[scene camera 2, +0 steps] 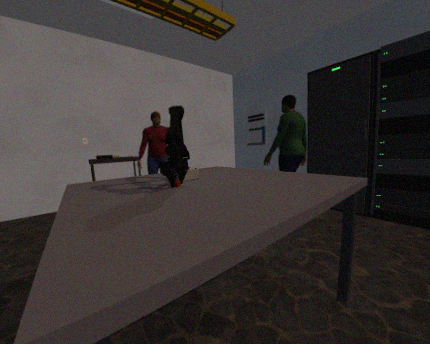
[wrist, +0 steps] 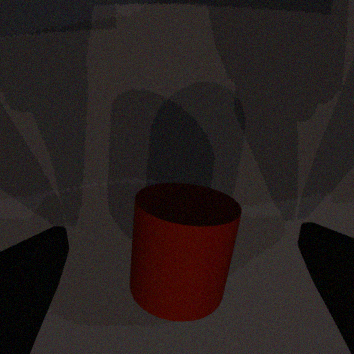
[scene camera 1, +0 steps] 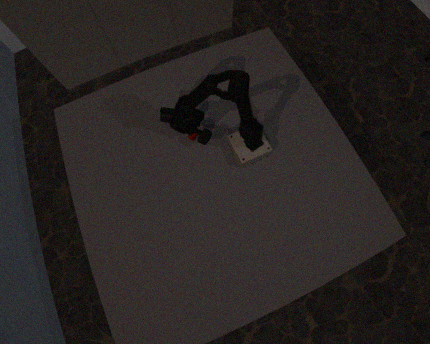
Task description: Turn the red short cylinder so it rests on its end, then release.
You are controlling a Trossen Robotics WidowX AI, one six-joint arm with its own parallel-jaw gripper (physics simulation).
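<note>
The red short cylinder (scene camera 1: 193, 136) (scene camera 2: 177, 184) (wrist: 181, 265) lies on its side on the table. In the wrist view one flat end, dark in shade, faces the top of the picture and the curved side shows below it. My gripper (scene camera 1: 192, 134) (scene camera 2: 175, 183) (wrist: 185, 236) is open, with its black fingers on either side of the cylinder in the wrist view. A gap shows between each finger and the cylinder, wider on the right. In both scene views the arm and fingers hide part of the cylinder.
The arm's pale base plate (scene camera 1: 243, 153) (scene camera 2: 192, 174) is on the table (scene camera 1: 200, 225) (scene camera 2: 200, 225) near the cylinder. Shadows of the arm fall across the table around the cylinder. Two people, a side table (scene camera 2: 114, 160) and a dark server rack (scene camera 2: 340, 80) stand beyond the table.
</note>
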